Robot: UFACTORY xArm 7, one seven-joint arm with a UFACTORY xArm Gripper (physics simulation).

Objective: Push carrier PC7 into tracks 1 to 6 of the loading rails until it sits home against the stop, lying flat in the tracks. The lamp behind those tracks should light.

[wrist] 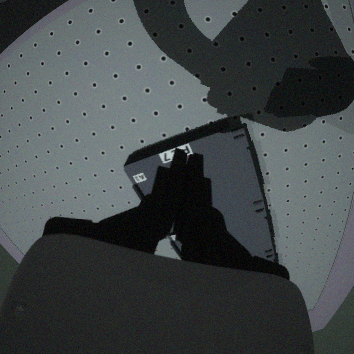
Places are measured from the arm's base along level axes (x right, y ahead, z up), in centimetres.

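Pixels of known places: gripper, fingertip midpoint: (182,170).
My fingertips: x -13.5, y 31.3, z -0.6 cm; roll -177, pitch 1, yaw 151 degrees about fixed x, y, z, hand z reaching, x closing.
Observation:
For each thing: its middle in the pictures, then the offset to it from my fingertips. "spot": a spot on its surface instead. Level surfaces: height alone.
- Carrier PC7, body centre: (222,244) dx -0.9, dy +17.8, dz -8.5 cm
- white label, surface spot: (168,154) spot: dx +2.3, dy +2.3, dz -7.0 cm
- smaller label, surface spot: (139,177) spot: dx +6.7, dy +5.3, dz -8.9 cm
- light grey perforated plate, surface height: dz -10.0 cm
Carrier PC7 (235,175) is a dark blue-grey slab with a raised black edge at its far end. It lies on the perforated plate, turned at an angle in the view. A white label (168,154) near that far edge is partly covered by the fingers, and a smaller label (139,177) sits at its left corner. My gripper (182,170) is shut and empty, with its fingertips over the carrier near the labelled far end. Whether the tips touch it I cannot tell. The carrier's near end is hidden behind the gripper. The loading rails, their stop and the lamp do not show.
The light grey perforated plate (90,115) extends around the carrier. Dark arm shadows (200,55) fall across it at the top and upper right. A pale purple border (334,280) runs along the plate's right side, with dark green floor beyond at the lower right.

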